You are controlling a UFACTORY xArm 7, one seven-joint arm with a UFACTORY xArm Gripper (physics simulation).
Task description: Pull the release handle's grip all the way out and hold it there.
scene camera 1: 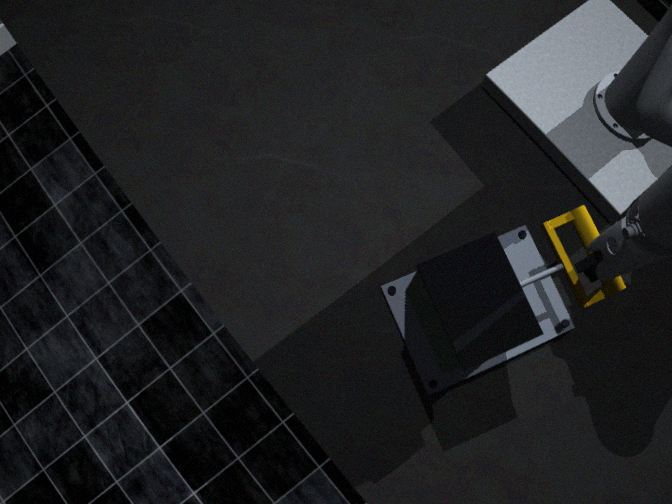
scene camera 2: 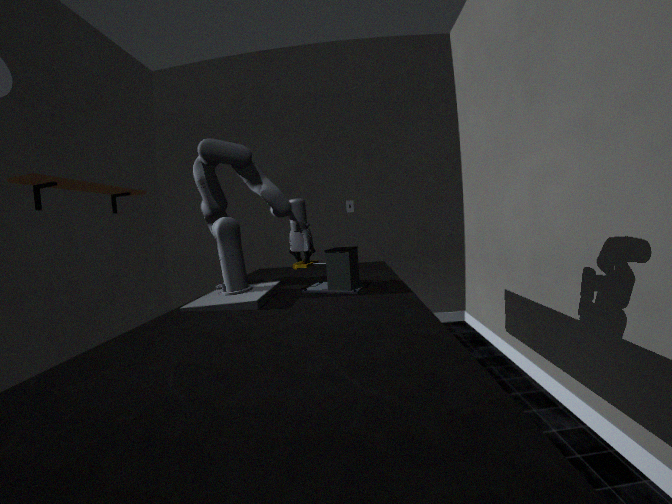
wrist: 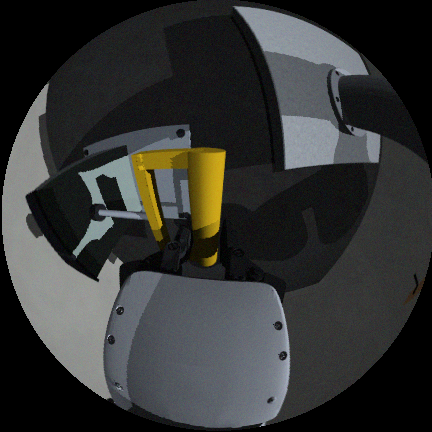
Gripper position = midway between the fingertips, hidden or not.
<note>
I see my gripper (scene camera 1: 600,267) and a base plate (scene camera 1: 543,296).
My gripper shows as well in the wrist view (wrist: 207,226). The base plate also shows in the wrist view (wrist: 170,136).
</note>
